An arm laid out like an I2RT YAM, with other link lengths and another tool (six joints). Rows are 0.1 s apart.
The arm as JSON. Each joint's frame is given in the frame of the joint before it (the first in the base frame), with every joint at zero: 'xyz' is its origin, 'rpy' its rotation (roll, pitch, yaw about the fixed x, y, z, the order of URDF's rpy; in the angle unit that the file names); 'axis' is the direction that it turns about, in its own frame. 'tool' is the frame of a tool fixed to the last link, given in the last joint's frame.
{
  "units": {
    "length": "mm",
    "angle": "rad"
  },
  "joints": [
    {
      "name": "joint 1",
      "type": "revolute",
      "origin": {
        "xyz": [
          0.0,
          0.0,
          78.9
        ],
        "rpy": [
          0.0,
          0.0,
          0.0
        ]
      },
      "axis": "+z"
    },
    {
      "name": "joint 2",
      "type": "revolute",
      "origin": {
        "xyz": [
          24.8,
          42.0,
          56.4
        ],
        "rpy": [
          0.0,
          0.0,
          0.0
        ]
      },
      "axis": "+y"
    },
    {
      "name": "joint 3",
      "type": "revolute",
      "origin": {
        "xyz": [
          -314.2,
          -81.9,
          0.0
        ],
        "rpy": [
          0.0,
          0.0,
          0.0
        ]
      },
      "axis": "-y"
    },
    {
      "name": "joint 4",
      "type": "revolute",
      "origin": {
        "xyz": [
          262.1,
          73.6,
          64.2
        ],
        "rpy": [
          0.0,
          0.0,
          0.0
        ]
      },
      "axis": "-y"
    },
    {
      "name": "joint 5",
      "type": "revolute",
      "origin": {
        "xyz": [
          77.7,
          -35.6,
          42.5
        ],
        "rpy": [
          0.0,
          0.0,
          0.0
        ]
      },
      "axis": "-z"
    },
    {
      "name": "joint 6",
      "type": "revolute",
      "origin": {
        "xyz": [
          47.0,
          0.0,
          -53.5
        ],
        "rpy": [
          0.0,
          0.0,
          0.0
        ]
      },
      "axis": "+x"
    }
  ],
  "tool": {
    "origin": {
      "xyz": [
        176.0,
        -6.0,
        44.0
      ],
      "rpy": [
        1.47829,
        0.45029,
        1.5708
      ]
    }
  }
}
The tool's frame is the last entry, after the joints.
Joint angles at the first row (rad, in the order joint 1, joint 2, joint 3, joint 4, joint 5, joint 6):
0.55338, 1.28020, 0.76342, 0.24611, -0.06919, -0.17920
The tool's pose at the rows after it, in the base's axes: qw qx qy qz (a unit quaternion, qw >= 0); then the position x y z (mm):
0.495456, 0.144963, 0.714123, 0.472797, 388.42, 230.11, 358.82
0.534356, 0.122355, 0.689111, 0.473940, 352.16, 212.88, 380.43
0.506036, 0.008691, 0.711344, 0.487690, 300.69, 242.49, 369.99
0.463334, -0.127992, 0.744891, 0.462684, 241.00, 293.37, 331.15
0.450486, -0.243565, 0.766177, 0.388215, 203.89, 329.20, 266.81
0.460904, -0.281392, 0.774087, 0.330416, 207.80, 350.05, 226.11
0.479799, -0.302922, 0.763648, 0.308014, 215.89, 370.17, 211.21
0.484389, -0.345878, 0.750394, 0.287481, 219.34, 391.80, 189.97
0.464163, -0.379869, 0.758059, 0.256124, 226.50, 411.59, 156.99
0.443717, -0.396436, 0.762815, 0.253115, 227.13, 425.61, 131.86
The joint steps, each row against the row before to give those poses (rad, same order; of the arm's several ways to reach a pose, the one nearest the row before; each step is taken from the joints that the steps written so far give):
0.01110, -0.17492, -0.08096, 0.03870, 0.12475, 0.02335
0.03117, -0.15822, -0.07731, 0.00460, 0.04757, -0.05889
0.02349, -0.10844, -0.03698, -0.09624, -0.17254, -0.13493
0.17575, -0.02177, -0.00725, -0.13374, -0.01195, -0.18548
0.19669, 0.06995, -0.05535, -0.01100, 0.14044, -0.18933
0.08165, 0.14094, -0.03403, 0.11252, 0.12479, -0.08200
0.02509, 0.12656, -0.01302, 0.15062, 0.04624, -0.06389
0.00005, 0.13265, 0.00302, 0.12252, -0.01693, -0.09598
-0.00001, 0.14223, 0.05280, 0.01504, -0.00466, -0.05598
-0.00278, 0.10138, 0.02440, 0.03413, -0.03041, -0.01108

